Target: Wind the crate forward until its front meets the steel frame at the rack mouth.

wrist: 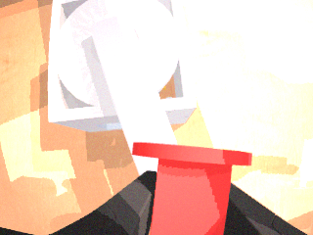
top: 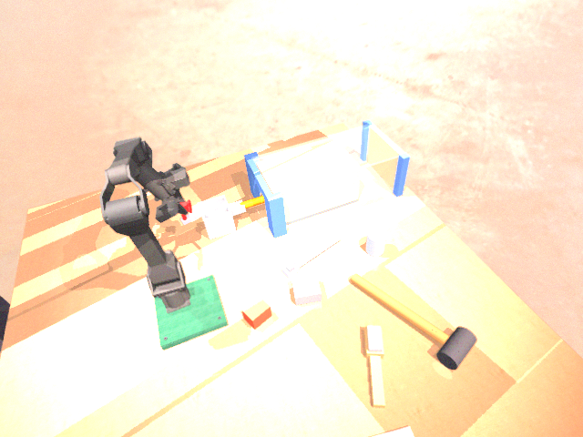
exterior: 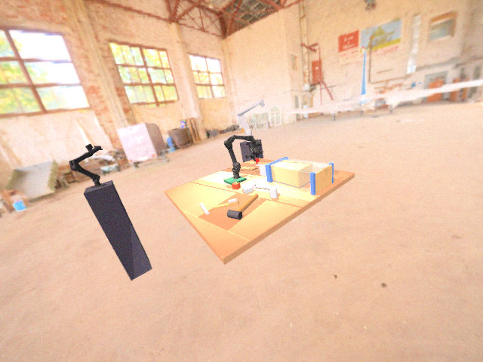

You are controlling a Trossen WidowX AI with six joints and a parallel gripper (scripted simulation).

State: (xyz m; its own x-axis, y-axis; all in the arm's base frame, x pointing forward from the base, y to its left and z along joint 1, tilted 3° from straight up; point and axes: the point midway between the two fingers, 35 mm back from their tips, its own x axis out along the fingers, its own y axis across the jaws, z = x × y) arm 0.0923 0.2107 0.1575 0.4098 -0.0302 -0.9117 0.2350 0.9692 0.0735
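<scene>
Right now my gripper tip is 20 mm short of the white crank handle, 10 mm to the right of it and 30 mm above it. From my gripper tip the other things lie so: blue steel frame (240 mm ahead, 20 mm to the left, 30 mm below); hand winch (70 mm ahead, 20 mm to the left, 100 mm below); red grip (10 mm behind).
</scene>
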